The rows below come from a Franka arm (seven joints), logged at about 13 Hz.
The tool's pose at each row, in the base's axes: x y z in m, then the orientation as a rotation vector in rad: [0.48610 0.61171 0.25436 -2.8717 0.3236 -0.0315]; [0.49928 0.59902 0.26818 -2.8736 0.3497 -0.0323]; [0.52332 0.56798 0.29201 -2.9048 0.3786 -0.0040]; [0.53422 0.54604 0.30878 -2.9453 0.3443 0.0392]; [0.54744 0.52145 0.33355 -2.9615 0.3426 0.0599]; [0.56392 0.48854 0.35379 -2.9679 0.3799 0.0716]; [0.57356 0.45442 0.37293 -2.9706 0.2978 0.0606]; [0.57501 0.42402 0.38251 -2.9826 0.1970 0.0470]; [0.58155 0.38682 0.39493 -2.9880 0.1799 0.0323]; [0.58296 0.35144 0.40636 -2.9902 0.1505 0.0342]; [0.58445 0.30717 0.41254 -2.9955 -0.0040 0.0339]
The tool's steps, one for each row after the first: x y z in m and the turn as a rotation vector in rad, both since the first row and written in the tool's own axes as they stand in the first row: [0.01557 0.00568 -0.01584 -0.0048 0.0033 0.0174]; [0.04574 0.02382 -0.04534 -0.0410 -0.0099 0.0363]; [0.06113 0.03798 -0.06641 -0.0804 -0.0379 0.0134]; [0.07931 0.05215 -0.09577 -0.0980 -0.0499 0.0126]; [0.10254 0.07459 -0.12262 -0.1098 -0.0532 0.0375]; [0.11938 0.09993 -0.14903 -0.1024 -0.0537 -0.0176]; [0.12747 0.12592 -0.16568 -0.1048 -0.0529 -0.0860]; [0.14202 0.15651 -0.18650 -0.1077 -0.0442 -0.0988]; [0.15116 0.18675 -0.20616 -0.1084 -0.0478 -0.1181]; [0.16239 0.22666 -0.22291 -0.1093 -0.0605 -0.2204]
